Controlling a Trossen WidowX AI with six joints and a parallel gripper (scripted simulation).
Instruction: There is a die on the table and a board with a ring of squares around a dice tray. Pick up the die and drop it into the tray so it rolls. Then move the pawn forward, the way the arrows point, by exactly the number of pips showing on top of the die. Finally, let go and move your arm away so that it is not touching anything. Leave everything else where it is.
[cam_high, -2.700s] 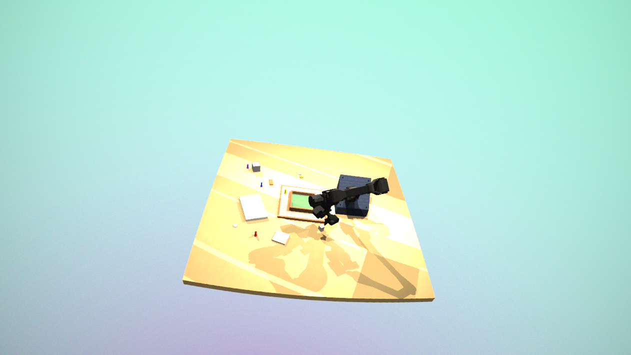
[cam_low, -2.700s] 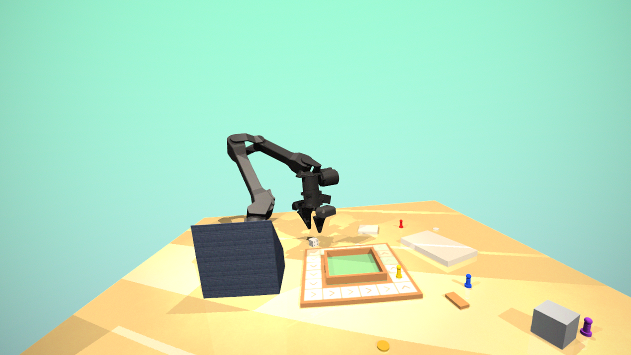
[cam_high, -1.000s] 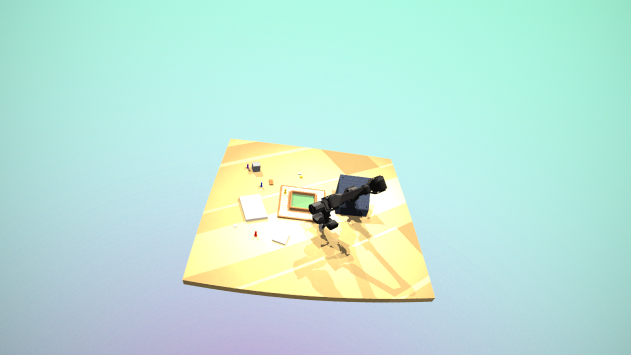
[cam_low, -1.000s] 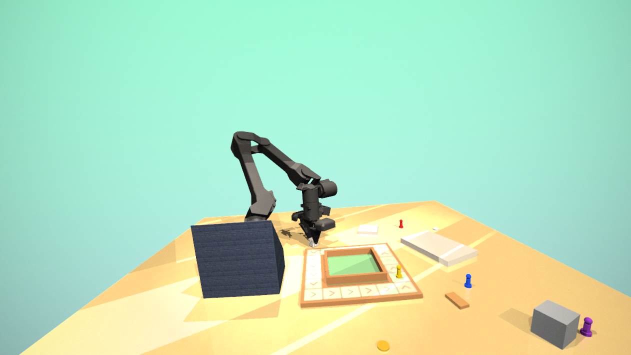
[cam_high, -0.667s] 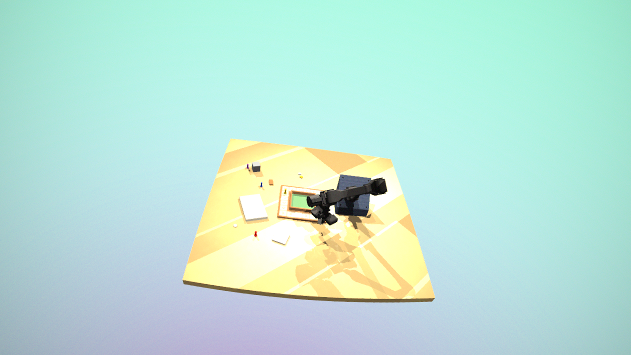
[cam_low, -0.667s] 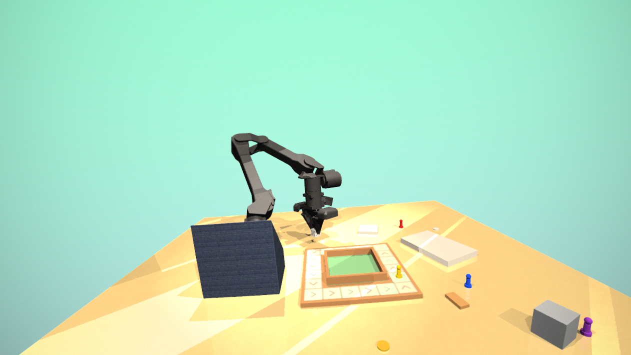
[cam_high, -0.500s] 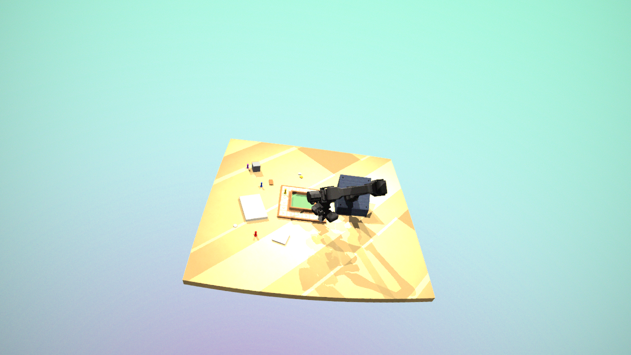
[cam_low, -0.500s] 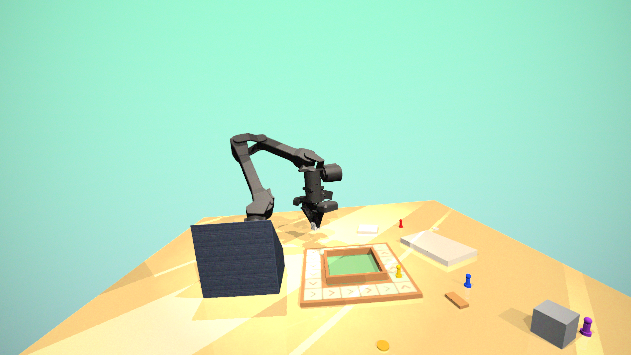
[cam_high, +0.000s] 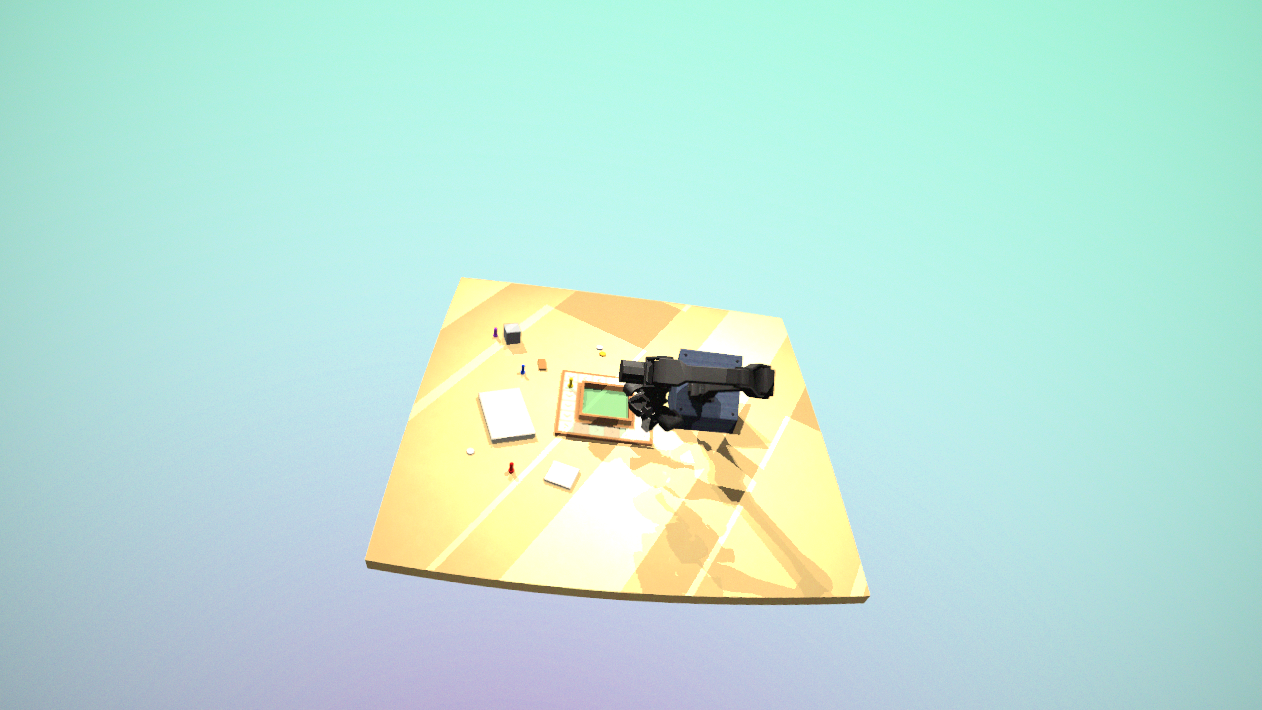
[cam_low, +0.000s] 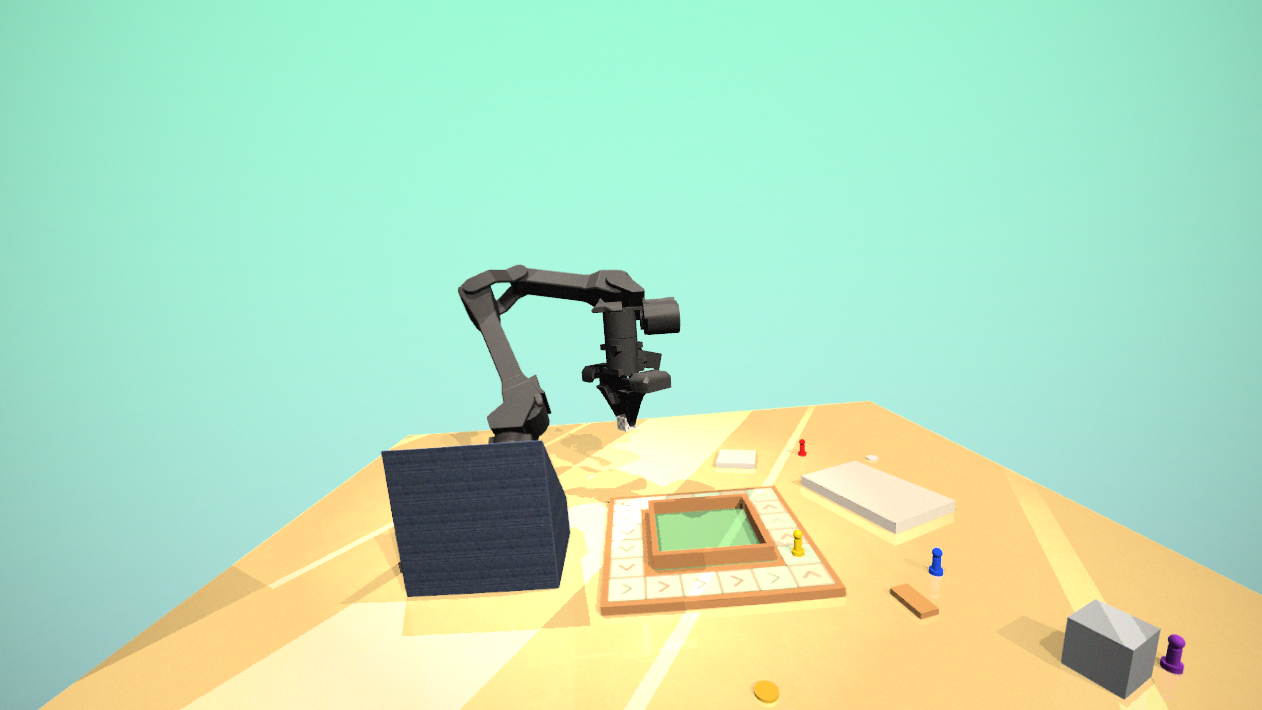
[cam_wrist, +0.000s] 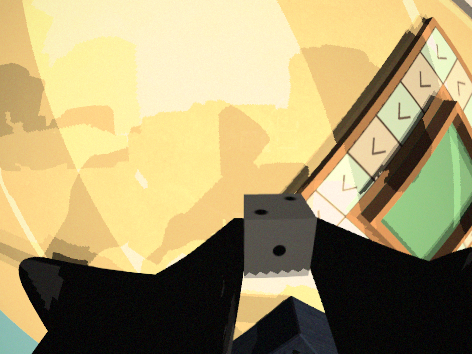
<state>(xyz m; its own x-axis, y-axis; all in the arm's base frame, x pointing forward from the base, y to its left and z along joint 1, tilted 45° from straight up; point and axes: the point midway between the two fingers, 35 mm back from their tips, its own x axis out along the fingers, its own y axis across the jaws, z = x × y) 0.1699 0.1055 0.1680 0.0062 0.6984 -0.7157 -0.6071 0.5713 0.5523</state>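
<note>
Right now my gripper tip is 210 mm short of the yellow pawn, 260 mm to the left of it and 100 mm above it. The rest, counted from my gripper tip: white die (right at my gripper tip); green dice tray (100 mm ahead, 200 mm to the right, 120 mm below); red pawn (360 mm ahead, 100 mm to the left, 110 mm below).
</note>
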